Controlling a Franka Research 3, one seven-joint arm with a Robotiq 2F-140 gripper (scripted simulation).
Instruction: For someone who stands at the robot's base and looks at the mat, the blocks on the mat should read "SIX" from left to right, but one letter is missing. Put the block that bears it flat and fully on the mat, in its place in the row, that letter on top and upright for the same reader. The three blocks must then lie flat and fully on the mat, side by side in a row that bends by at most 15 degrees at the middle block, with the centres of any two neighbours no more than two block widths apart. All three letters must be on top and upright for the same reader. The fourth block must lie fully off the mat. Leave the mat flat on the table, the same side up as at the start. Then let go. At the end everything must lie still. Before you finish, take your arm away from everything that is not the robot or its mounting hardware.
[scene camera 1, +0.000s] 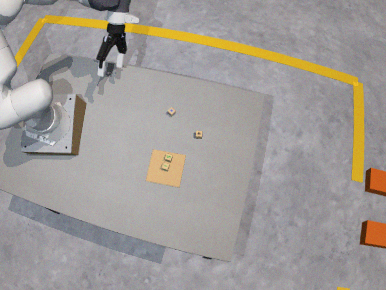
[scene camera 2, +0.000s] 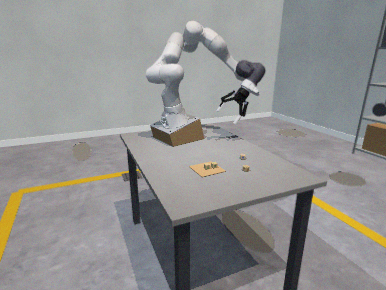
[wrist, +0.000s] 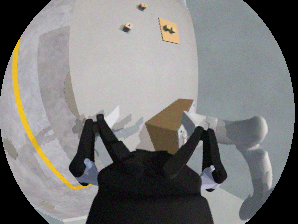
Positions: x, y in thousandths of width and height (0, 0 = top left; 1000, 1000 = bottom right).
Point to my gripper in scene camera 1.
At 286, 247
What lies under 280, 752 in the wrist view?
My gripper.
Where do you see a tan mat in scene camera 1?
447, 612
